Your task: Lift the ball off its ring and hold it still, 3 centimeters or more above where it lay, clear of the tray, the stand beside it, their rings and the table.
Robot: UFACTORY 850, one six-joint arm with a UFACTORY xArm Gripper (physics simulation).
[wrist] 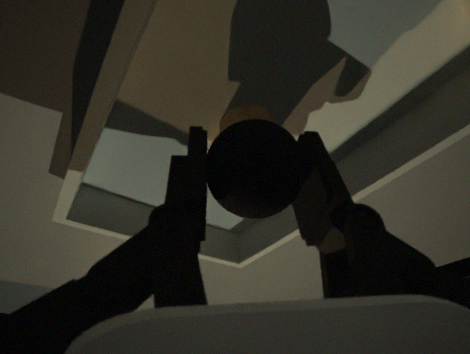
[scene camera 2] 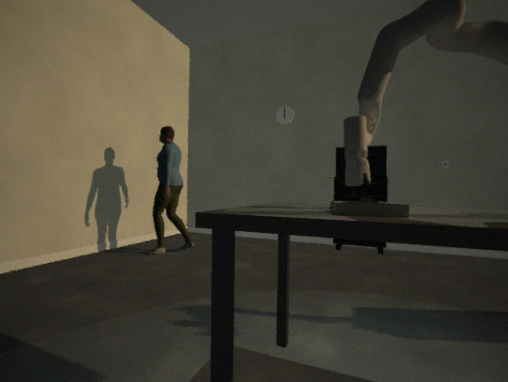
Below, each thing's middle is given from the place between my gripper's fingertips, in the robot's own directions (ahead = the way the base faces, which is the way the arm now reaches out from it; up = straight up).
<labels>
Now: hand right at the pale tray (wrist: 379,89). Also, from my hand: dark ball (wrist: 255,168): 1 cm above.
</labels>
